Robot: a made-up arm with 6 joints. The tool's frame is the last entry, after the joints.
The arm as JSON. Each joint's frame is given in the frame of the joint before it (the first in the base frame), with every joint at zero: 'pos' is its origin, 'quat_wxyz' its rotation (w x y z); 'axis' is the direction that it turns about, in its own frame. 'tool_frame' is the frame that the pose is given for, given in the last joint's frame.
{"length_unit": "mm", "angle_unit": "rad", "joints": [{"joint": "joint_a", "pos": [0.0, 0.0, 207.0], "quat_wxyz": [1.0, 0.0, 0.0, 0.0], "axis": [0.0, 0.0, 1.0]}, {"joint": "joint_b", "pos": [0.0, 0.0, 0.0], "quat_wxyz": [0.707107, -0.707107, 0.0, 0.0], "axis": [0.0, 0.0, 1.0]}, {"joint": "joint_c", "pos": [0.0, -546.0, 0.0], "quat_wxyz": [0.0, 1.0, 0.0, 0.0], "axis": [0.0, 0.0, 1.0]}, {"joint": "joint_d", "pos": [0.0, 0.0, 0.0], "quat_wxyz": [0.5, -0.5, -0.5, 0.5], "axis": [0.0, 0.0, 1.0]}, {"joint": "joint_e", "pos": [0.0, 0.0, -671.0], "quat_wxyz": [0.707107, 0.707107, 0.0, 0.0], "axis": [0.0, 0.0, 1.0]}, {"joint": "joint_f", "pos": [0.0, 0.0, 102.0], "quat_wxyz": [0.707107, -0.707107, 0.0, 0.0], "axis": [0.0, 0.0, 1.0]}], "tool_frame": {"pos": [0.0, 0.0, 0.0], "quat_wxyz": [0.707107, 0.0, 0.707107, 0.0]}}
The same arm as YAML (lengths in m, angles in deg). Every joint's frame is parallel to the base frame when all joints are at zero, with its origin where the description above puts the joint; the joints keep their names.
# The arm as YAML. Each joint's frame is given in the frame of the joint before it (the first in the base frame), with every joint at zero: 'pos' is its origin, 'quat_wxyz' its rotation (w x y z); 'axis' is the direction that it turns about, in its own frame. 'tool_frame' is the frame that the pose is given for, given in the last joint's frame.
length_unit: m
angle_unit: deg
joints:
  - joint: joint_a
    pos: [0.0, 0.0, 0.207]
    quat_wxyz: [1.0, 0.0, 0.0, 0.0]
    axis: [0.0, 0.0, 1.0]
  - joint: joint_b
    pos: [0.0, 0.0, 0.0]
    quat_wxyz: [1.0, 0.0, 0.0, 0.0]
    axis: [0.0, 1.0, 0.0]
  - joint: joint_c
    pos: [0.0, 0.0, 0.546]
    quat_wxyz: [1.0, 0.0, 0.0, 0.0]
    axis: [0.0, -1.0, 0.0]
  - joint: joint_d
    pos: [0.0, 0.0, 0.0]
    quat_wxyz: [1.0, 0.0, 0.0, 0.0]
    axis: [-1.0, 0.0, 0.0]
  - joint: joint_e
    pos: [0.671, 0.0, 0.0]
    quat_wxyz: [1.0, 0.0, 0.0, 0.0]
    axis: [0.0, -1.0, 0.0]
  - joint: joint_f
    pos: [0.0, -0.102, 0.0]
    quat_wxyz: [1.0, 0.0, 0.0, 0.0]
    axis: [-1.0, 0.0, 0.0]
tool_frame:
  pos: [0.0, 0.0, 0.0]
  quat_wxyz: [1.0, 0.0, 0.0, 0.0]

